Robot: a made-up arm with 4 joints. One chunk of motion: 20 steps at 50 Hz.
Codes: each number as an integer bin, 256 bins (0 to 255) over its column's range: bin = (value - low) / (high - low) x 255, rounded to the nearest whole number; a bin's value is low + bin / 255 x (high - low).
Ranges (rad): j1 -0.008..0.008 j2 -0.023..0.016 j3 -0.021..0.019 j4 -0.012..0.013
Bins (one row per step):
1: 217 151 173 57
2: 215 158 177 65
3: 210 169 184 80
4: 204 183 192 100
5: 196 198 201 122
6: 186 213 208 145
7: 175 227 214 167
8: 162 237 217 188
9: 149 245 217 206
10: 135 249 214 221
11: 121 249 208 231
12: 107 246 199 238
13: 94 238 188 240
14: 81 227 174 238
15: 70 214 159 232
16: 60 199 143 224
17: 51 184 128 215
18: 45 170 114 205
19: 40 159 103 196
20: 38 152 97 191
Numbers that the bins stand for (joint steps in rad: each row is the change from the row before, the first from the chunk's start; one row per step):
1: 0.00562 0.00009 0.00614 -0.00641
2: 0.00549 0.00116 0.00676 -0.00563
3: 0.00518 0.00285 0.00786 -0.00416
4: 0.00480 0.00499 0.00912 -0.00220
5: 0.00430 0.00728 0.01053 -0.00004
6: 0.00367 0.00958 0.01163 0.00222
7: 0.00298 0.01172 0.01257 0.00437
8: 0.00216 0.01325 0.01304 0.00643
9: 0.00135 0.01447 0.01304 0.00820
10: 0.00047 0.01508 0.01257 0.00967
11: -0.00041 0.01508 0.01163 0.01065
12: -0.00129 0.01462 0.01022 0.01133
13: -0.00210 0.01340 0.00849 0.01153
14: -0.00292 0.01172 0.00629 0.01133
15: -0.00361 0.00973 0.00394 0.01075
16: -0.00424 0.00744 0.00143 0.00996
17: -0.00480 0.00514 -0.00092 0.00908
18: -0.00518 0.00300 -0.00312 0.00810
19: -0.00549 0.00132 -0.00484 0.00722
20: -0.00562 0.00025 -0.00578 0.00673

